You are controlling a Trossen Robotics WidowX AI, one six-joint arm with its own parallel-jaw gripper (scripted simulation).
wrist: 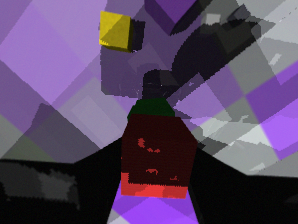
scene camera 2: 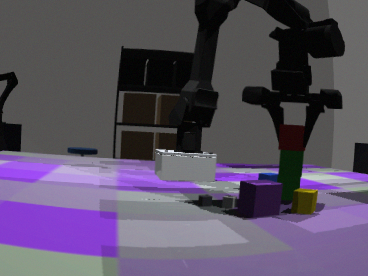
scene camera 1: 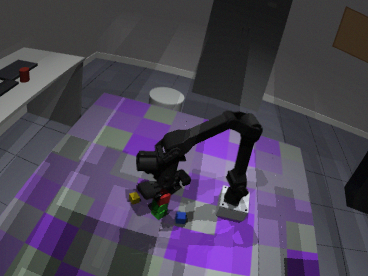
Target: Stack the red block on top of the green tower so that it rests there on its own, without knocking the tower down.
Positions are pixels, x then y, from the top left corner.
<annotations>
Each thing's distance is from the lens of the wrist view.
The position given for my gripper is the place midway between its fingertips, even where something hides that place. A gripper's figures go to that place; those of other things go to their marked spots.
my gripper (wrist: pixel 153 141): 0.12 m
yellow cube (wrist: pixel 116 31): 0.17 m
</annotations>
